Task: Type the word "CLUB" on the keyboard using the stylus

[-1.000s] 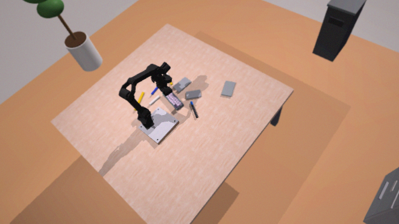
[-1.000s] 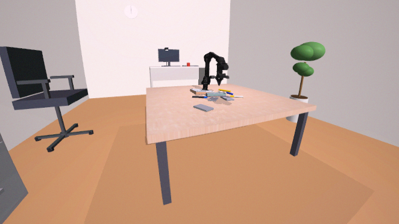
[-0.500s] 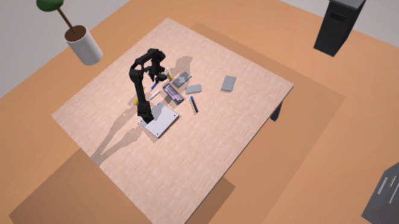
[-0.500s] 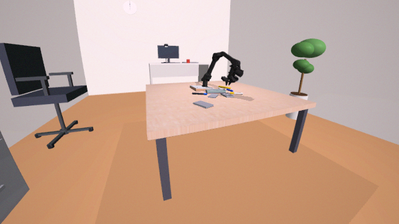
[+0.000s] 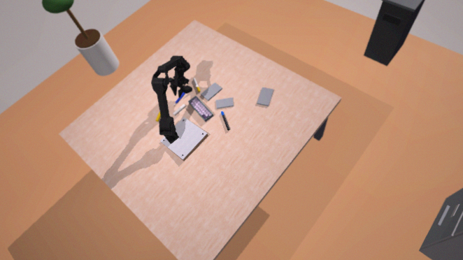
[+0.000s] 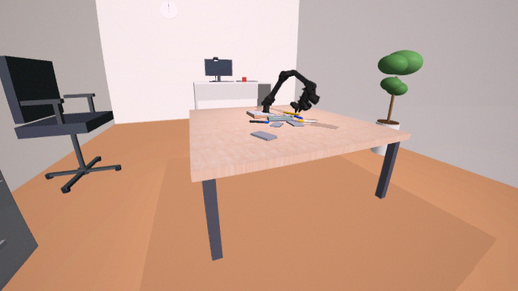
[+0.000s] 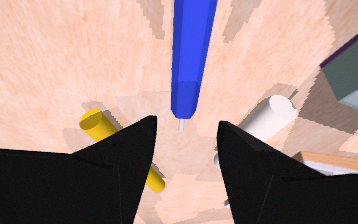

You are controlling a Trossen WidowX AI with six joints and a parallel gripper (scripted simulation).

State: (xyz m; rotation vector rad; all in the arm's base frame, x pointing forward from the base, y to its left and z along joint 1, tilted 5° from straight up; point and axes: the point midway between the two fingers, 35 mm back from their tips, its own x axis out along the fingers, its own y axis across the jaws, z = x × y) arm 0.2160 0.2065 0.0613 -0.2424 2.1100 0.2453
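Right now my gripper tip is 3 cm above the blue stylus and 2 cm past it. Round my gripper tip: yellow pencil: 13 cm behind, 3 cm below, 1 cm to the left; thin metal tip: 5 cm behind, 3 cm below, 1 cm to the right; white cylinder: 7 cm to the right, 5 cm behind, 3 cm below.
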